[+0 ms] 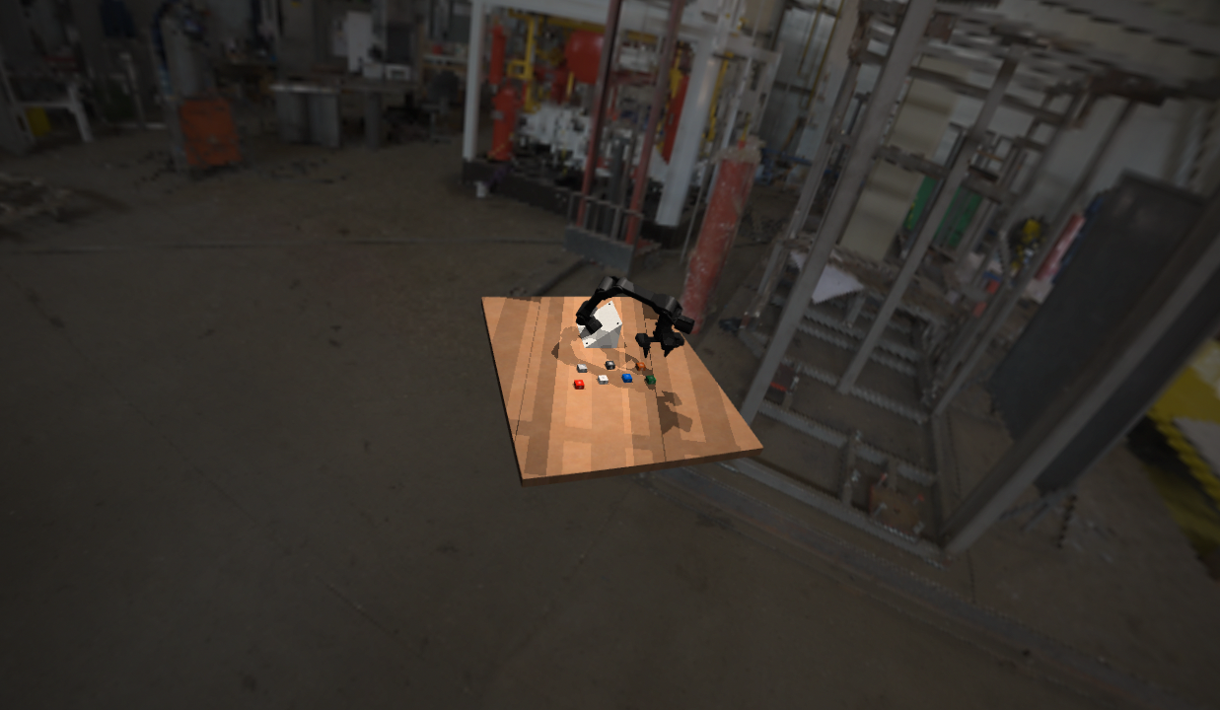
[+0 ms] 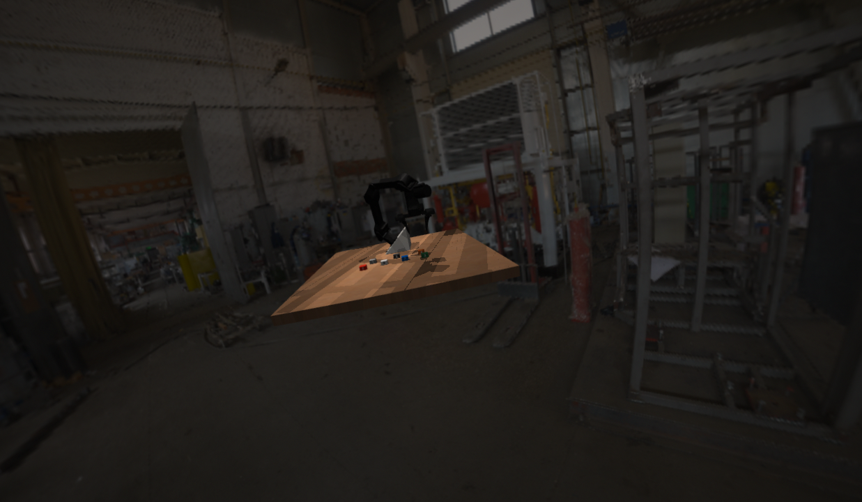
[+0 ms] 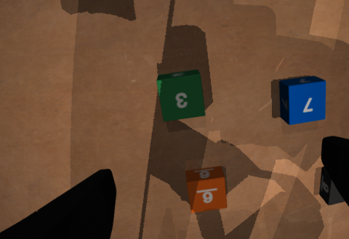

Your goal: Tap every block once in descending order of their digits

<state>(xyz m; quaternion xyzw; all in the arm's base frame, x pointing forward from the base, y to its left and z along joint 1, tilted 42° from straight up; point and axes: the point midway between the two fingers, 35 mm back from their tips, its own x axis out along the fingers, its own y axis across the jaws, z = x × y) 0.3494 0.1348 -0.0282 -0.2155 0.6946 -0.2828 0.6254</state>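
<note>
Right now my gripper tip is 120 mm past the black block, 120 mm to the left of it and 110 mm above it. Round my gripper tip: green block: 10 mm to the left, 110 mm below; blue block: 20 mm behind, 90 mm to the right, 110 mm below; orange block: 90 mm behind, 10 mm to the left, 110 mm below.
</note>
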